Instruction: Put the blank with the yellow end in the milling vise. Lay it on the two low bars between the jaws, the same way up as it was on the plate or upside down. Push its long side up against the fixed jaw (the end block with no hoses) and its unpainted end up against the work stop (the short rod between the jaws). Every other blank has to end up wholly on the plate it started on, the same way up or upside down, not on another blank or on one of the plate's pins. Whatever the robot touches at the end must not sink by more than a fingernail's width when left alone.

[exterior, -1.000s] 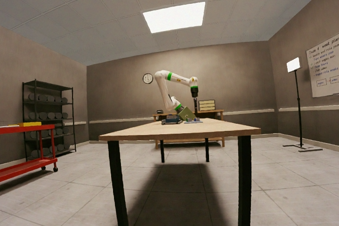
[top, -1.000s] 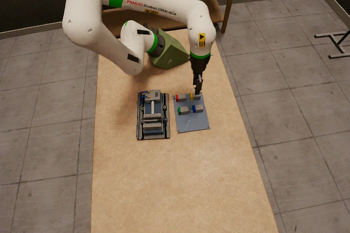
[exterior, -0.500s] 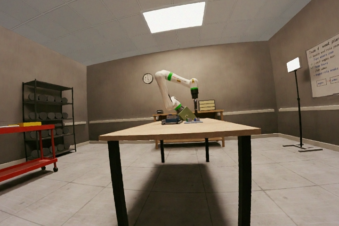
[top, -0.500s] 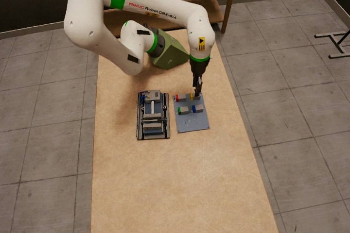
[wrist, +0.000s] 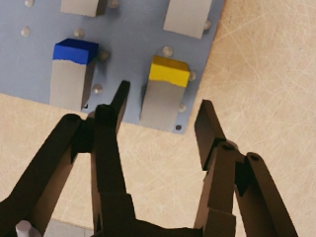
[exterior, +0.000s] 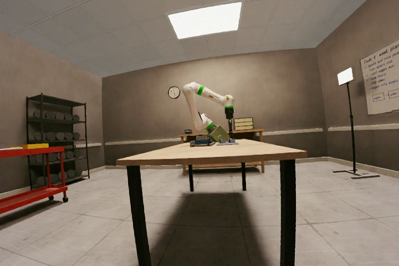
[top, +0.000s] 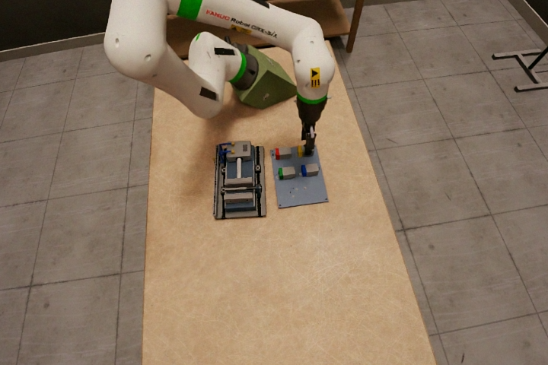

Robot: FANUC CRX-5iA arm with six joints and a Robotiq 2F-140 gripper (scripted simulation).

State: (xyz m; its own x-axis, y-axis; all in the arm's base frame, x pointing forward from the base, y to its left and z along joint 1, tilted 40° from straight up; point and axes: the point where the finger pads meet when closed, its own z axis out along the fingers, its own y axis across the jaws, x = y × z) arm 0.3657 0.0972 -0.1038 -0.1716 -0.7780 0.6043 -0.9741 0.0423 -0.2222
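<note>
Now: hand 9 cm short of the blue-ended blank, 2 cm to the left of it and 6 cm above it. From my hand the other things lie so: green-ended blank 7 cm ahead, 10 cm to the right, 6 cm below; then blue-grey plate 8 cm ahead, 6 cm to the right, 8 cm below; then red-ended blank 2 cm behind, 9 cm to the right, 6 cm below.
</note>
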